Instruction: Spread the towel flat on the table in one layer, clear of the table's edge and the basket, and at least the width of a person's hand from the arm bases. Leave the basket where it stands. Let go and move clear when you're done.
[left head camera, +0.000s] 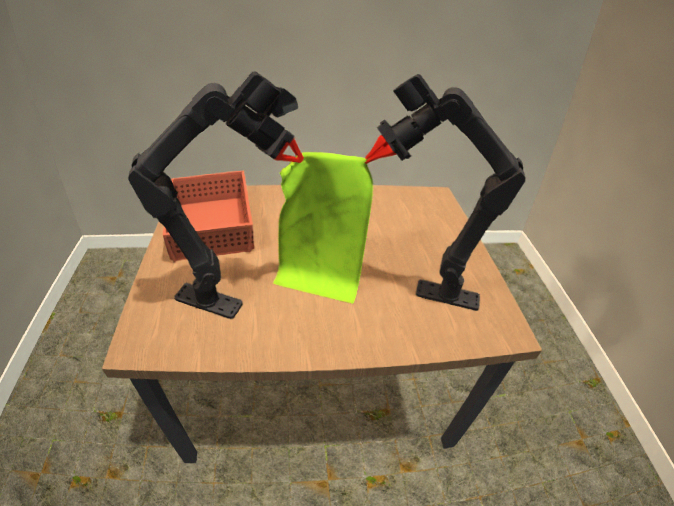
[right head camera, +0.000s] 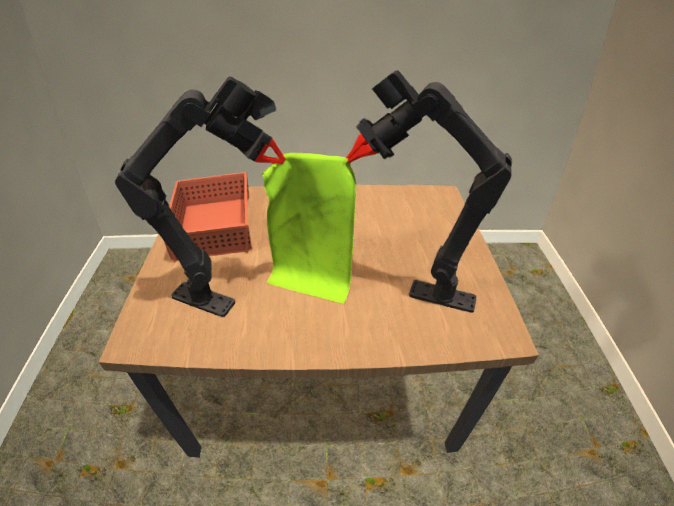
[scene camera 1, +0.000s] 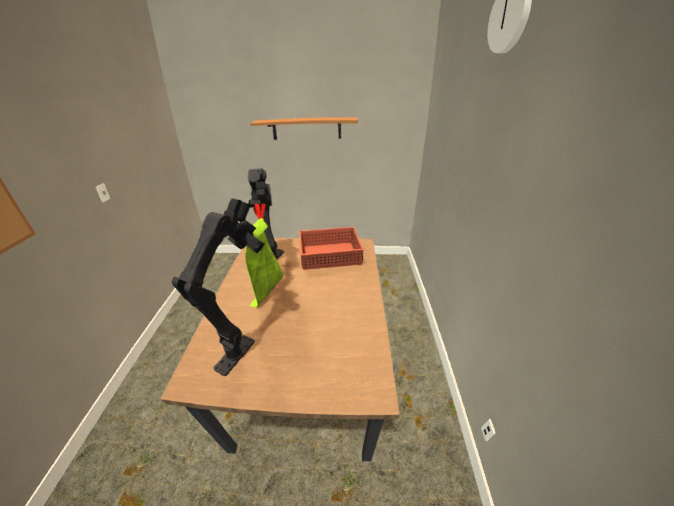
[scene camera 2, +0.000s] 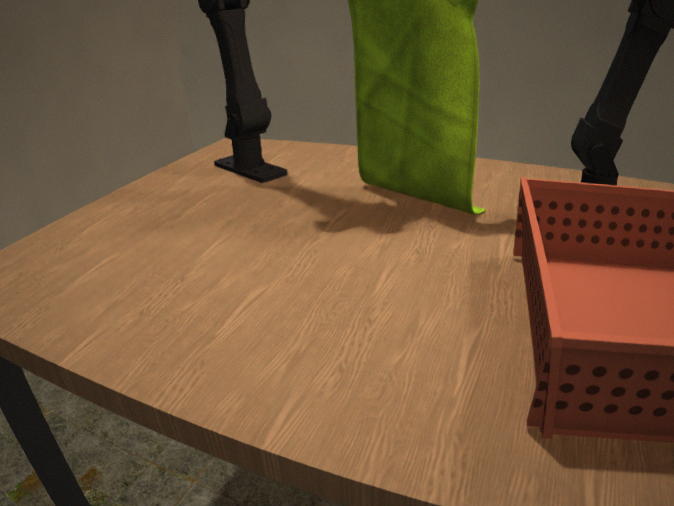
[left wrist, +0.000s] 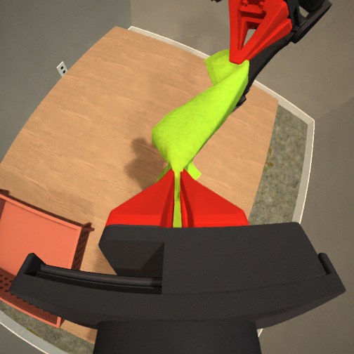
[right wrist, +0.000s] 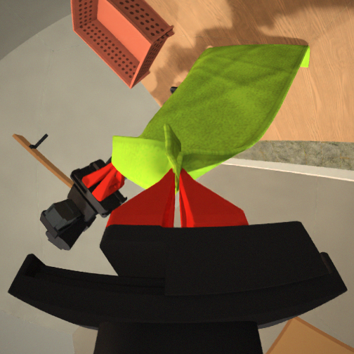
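The lime-green towel (left head camera: 326, 223) (right head camera: 311, 223) (scene camera 1: 262, 266) (scene camera 2: 416, 103) (right wrist: 230, 95) hangs upright between the grippers, its lower edge resting on the table (left head camera: 326, 343) between the arm bases. My left gripper (left head camera: 301, 159) (right head camera: 283, 160) (left wrist: 177, 174) is shut on the towel's upper left corner in the left head view. My right gripper (left head camera: 366, 161) (right head camera: 348, 159) (right wrist: 176, 174) is shut on its upper right corner. A small bunched flap sticks out beside the left gripper. The orange-red basket (left head camera: 215, 212) (right head camera: 213, 213) (scene camera 1: 331, 249) stands upright at the table's back left in the head views.
The left arm's base (left head camera: 208, 300) and the right arm's base (left head camera: 448, 294) stand on the table on either side of the towel. The left arm passes in front of part of the basket in the left head view. A wall shelf (scene camera 1: 303, 121) shows in scene camera 1.
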